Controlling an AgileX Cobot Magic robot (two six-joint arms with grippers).
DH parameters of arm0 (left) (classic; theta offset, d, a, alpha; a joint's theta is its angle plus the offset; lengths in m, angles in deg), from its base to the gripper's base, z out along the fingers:
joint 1: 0 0.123 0 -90
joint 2: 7.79 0 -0.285 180
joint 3: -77.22 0 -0.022 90
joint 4: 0 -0.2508 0 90
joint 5: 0 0 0.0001 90
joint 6: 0 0.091 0 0
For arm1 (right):
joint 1: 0 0.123 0 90
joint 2: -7.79 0 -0.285 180
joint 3: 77.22 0 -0.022 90
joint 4: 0 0.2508 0 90
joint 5: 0 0 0.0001 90
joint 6: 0 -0.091 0 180
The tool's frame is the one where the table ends.
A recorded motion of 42 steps. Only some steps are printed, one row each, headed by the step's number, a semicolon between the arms.
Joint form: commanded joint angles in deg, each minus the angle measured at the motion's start. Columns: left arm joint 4, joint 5, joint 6, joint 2, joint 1, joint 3; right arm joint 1, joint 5, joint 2, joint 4, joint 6, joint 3.
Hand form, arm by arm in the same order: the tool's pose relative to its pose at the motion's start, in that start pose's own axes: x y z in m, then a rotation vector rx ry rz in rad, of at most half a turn. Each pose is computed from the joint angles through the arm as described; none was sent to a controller.
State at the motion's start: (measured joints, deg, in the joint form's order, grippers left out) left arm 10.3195 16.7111 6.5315 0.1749 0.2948 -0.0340; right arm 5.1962 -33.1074 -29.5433 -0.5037 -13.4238 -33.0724
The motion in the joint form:
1: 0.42 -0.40 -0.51 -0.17 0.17 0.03; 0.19 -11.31 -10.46 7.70 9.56 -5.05
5: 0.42 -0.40 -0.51 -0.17 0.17 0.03; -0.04 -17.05 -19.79 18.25 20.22 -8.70
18: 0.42 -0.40 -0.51 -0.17 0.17 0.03; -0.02 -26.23 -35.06 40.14 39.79 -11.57
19: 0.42 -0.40 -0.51 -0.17 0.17 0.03; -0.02 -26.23 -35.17 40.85 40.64 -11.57
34: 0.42 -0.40 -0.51 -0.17 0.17 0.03; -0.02 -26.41 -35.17 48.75 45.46 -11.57
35: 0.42 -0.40 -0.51 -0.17 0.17 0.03; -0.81 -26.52 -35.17 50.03 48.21 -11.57
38: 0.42 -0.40 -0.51 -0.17 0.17 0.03; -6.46 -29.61 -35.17 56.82 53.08 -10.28
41: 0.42 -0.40 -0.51 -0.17 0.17 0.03; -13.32 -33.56 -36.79 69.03 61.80 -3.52
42: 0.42 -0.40 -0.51 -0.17 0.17 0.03; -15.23 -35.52 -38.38 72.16 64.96 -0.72
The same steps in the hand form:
1: -0.0010 0.0000 -0.0003 -0.0014 -0.0109 -0.0163; -0.0022 0.0097 0.0256 -0.0380 0.3007 -0.0589
5: -0.0010 0.0000 -0.0003 -0.0014 -0.0109 -0.0163; -0.0044 0.0235 0.0518 -0.1613 0.4960 -0.0856
18: -0.0010 0.0000 -0.0003 -0.0014 -0.0109 -0.0163; 0.0067 0.0506 0.0966 -0.4943 0.7683 -0.0518
19: -0.0010 0.0000 -0.0003 -0.0014 -0.0109 -0.0163; 0.0065 0.0514 0.0969 -0.5063 0.7639 -0.0542
34: -0.0010 0.0000 -0.0003 -0.0014 -0.0109 -0.0163; 0.0012 0.0607 0.0954 -0.6104 0.7109 -0.0129
35: -0.0010 0.0000 -0.0003 -0.0014 -0.0109 -0.0163; -0.0007 0.0596 0.0958 -0.6296 0.6869 -0.0294
38: -0.0010 0.0000 -0.0003 -0.0014 -0.0109 -0.0163; -0.0042 0.0488 0.0962 -0.6746 0.6461 0.0603
41: -0.0010 0.0000 -0.0003 -0.0014 -0.0109 -0.0163; 0.0132 0.0333 0.1024 -0.7583 0.6097 0.2438
42: -0.0010 0.0000 -0.0003 -0.0014 -0.0109 -0.0163; 0.0242 0.0278 0.1061 -0.7881 0.6198 0.3039

